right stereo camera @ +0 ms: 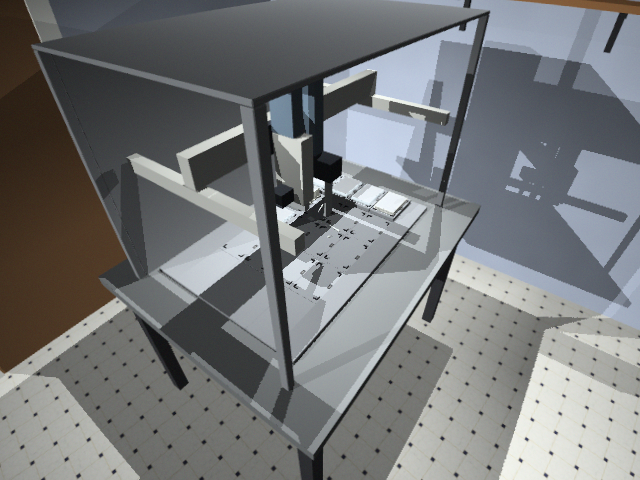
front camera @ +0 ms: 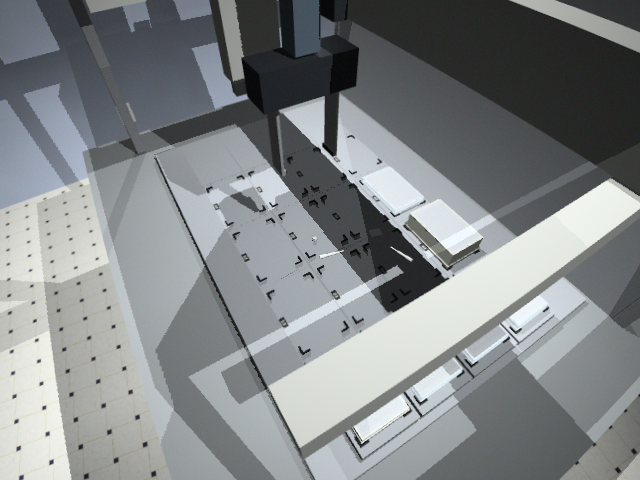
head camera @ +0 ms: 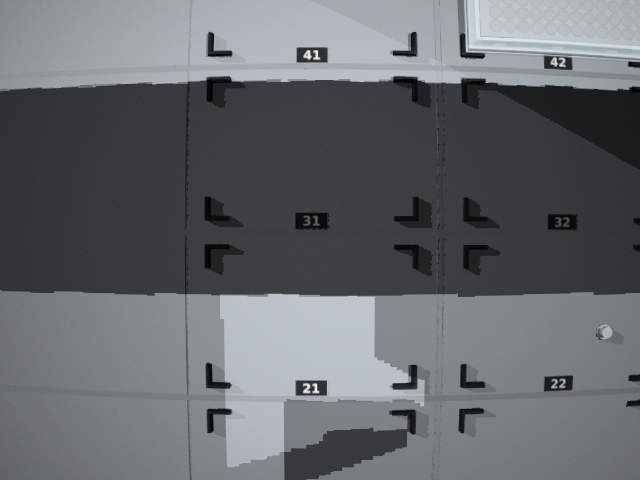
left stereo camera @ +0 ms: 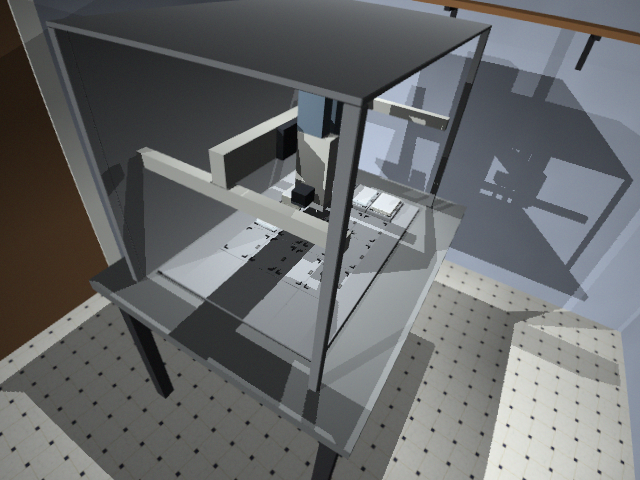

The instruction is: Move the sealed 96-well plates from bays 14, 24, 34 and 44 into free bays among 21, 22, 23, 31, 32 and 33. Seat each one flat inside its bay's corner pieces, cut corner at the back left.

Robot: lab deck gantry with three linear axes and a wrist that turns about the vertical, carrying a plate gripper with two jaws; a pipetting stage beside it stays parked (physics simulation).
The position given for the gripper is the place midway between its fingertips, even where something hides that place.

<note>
In view: the gripper (front camera: pixel 305 160), a tall cream box (front camera: pixel 445 234), a bay 22 (head camera: pixel 528 307), a bay 32 (head camera: pixel 524 146), a bay 21 (head camera: pixel 350 310), a bay 23 (front camera: pixel 364 293), a bay 31 (head camera: pixel 351 143) and a bay 33 (front camera: pixel 417 276).
The gripper shows as well in the right stereo camera view (right stereo camera: pixel 314 207). The bay 31 shows as well in the front camera view (front camera: pixel 319 170) and in the left stereo camera view (left stereo camera: pixel 270 254). The head camera view misses the tall cream box: it is out of frame.
</note>
